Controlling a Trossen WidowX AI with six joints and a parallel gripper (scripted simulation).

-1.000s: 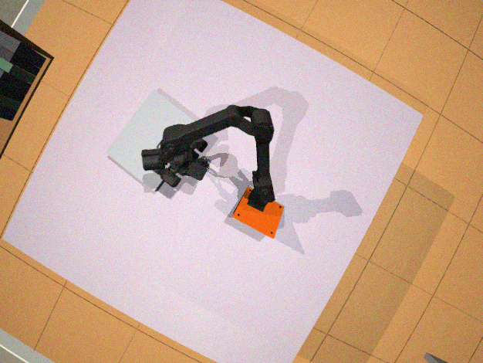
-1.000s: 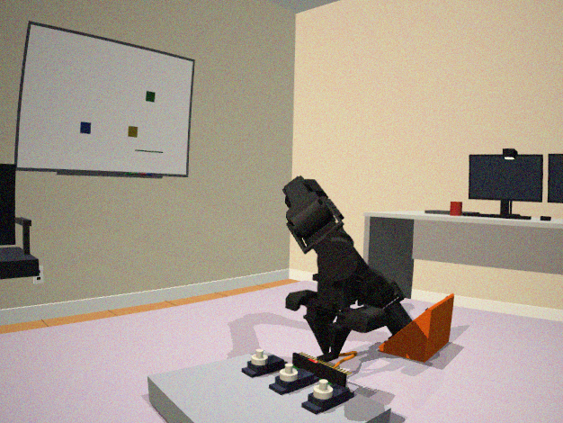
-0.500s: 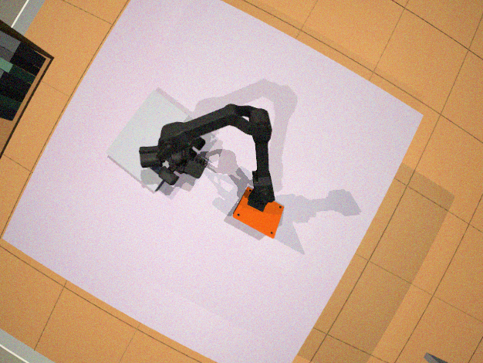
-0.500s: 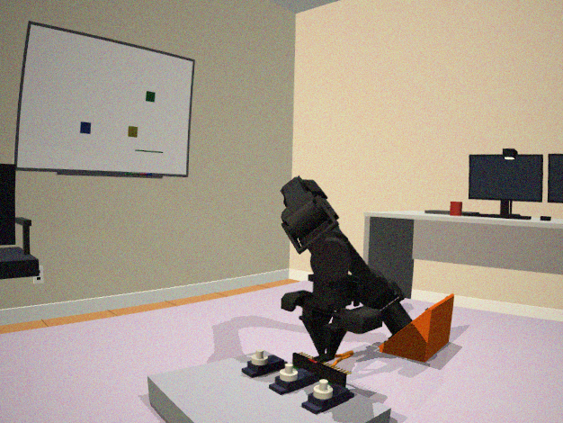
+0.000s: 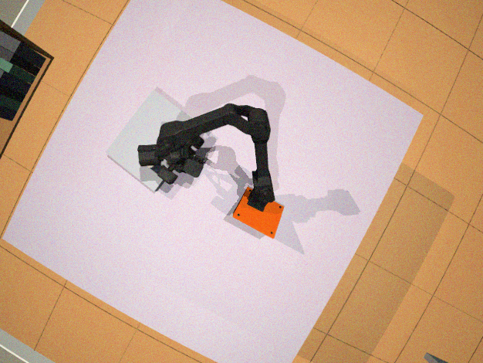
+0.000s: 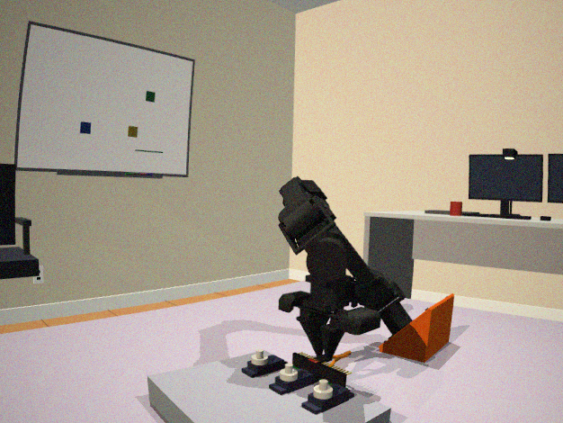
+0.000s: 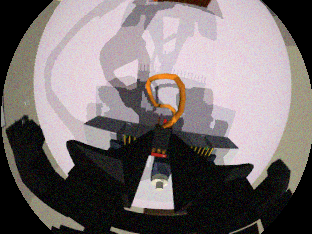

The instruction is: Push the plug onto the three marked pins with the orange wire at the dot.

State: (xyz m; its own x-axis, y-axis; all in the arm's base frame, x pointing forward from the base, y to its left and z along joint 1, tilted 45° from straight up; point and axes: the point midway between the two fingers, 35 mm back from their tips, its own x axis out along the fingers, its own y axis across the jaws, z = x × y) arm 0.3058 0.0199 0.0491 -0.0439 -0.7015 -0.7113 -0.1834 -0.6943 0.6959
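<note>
Right now the red band is 3 cm ahead of my gripper tip. The rest, counted from my gripper tip: grey holder (19 cm ahead, 5 cm below, 2 cm to the right).
</note>
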